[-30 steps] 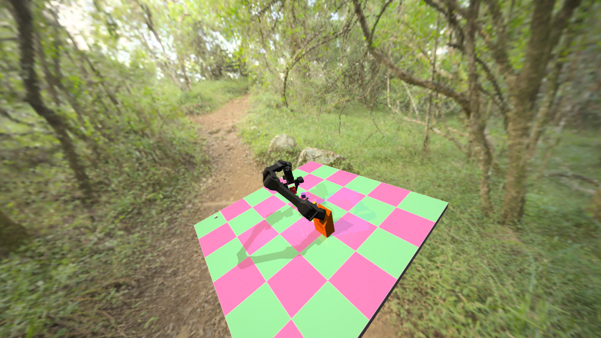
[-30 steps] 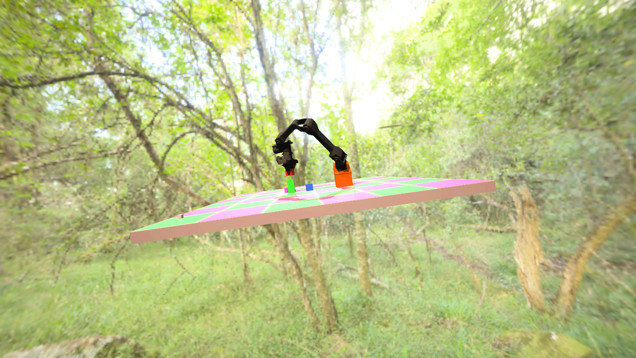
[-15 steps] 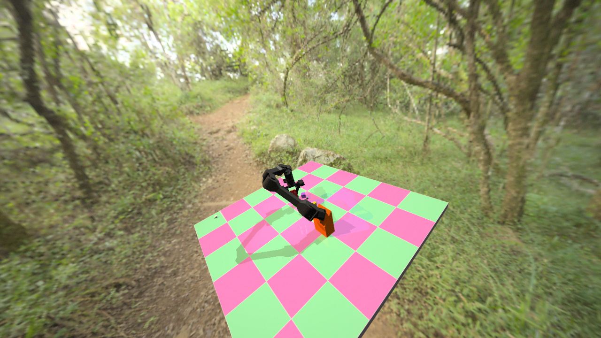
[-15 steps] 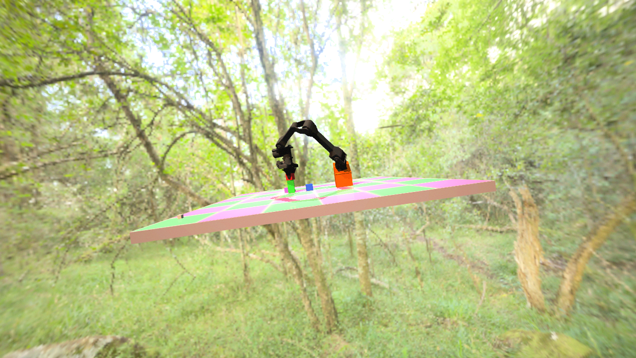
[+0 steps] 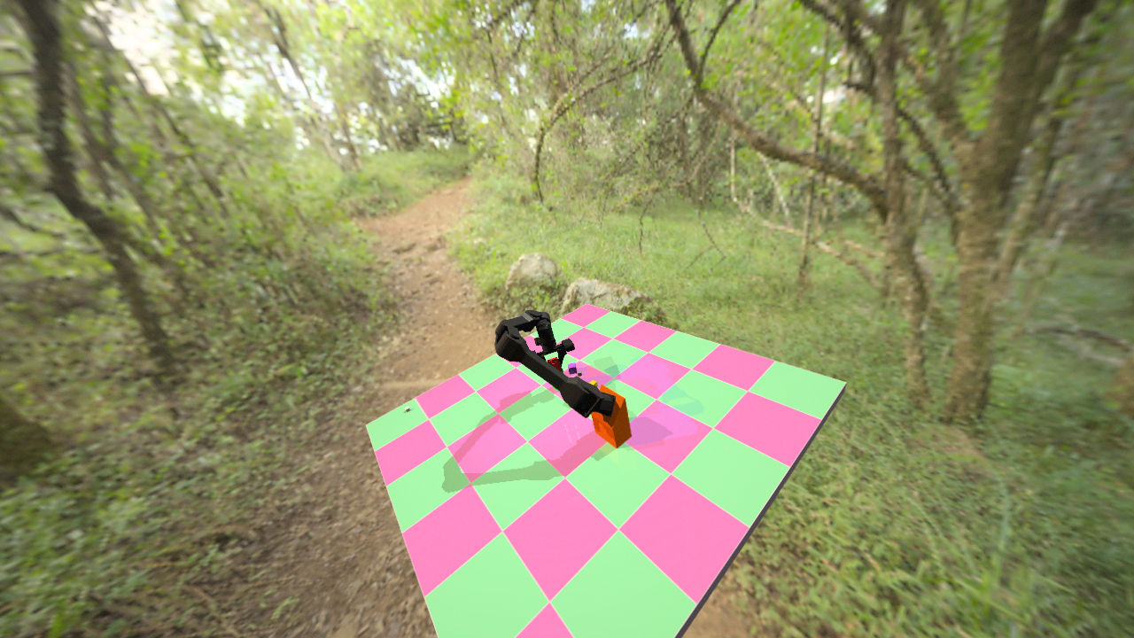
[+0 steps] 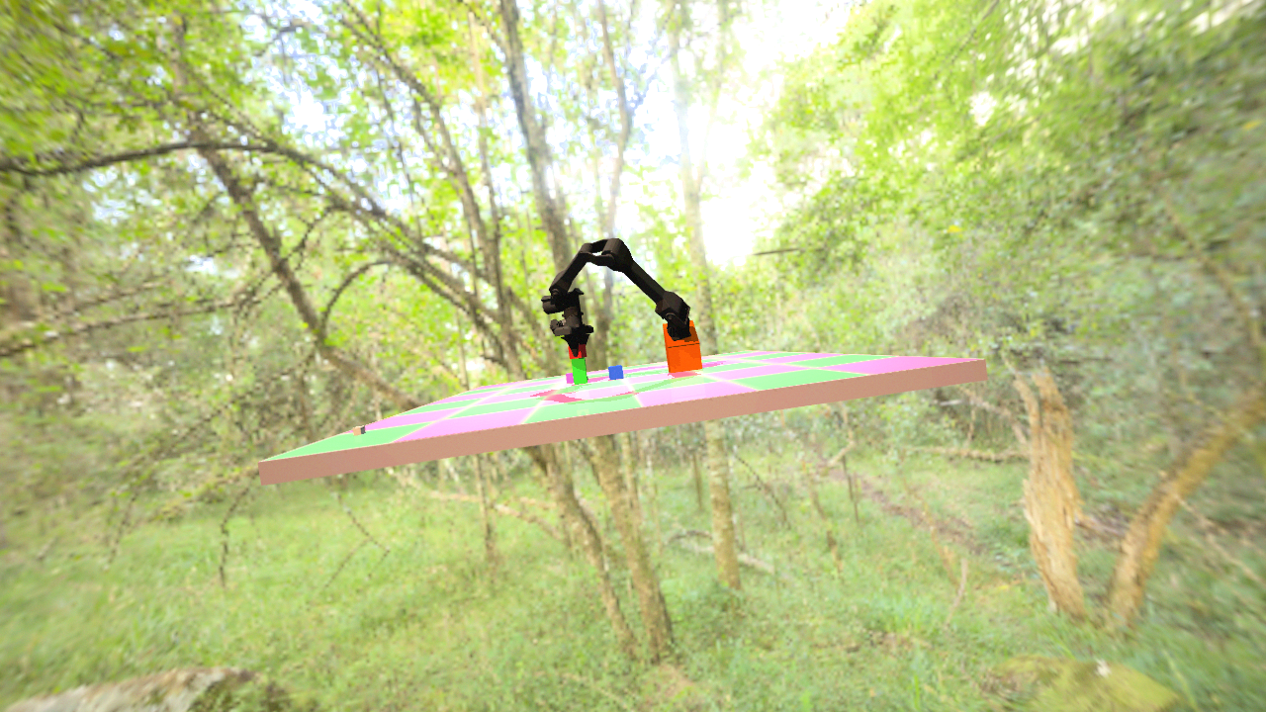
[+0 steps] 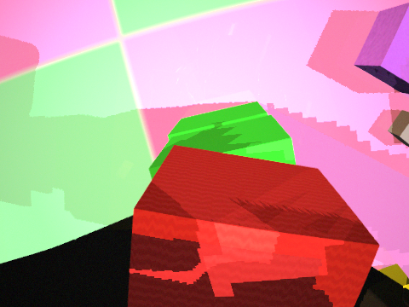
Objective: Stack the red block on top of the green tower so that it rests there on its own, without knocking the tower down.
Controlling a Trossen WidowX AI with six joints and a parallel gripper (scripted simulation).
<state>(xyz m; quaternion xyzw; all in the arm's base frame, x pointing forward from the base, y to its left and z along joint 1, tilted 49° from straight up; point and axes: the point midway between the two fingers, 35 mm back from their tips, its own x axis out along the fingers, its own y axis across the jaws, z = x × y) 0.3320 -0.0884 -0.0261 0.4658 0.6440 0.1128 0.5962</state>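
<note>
Now: gripper tip 2 cm below the red block. Round my gripper tip: small purple block (10 cm to the right, 8 cm below, 3 cm ahead); then blue block (12 cm behind, 7 cm below, 2 cm to the left).
</note>
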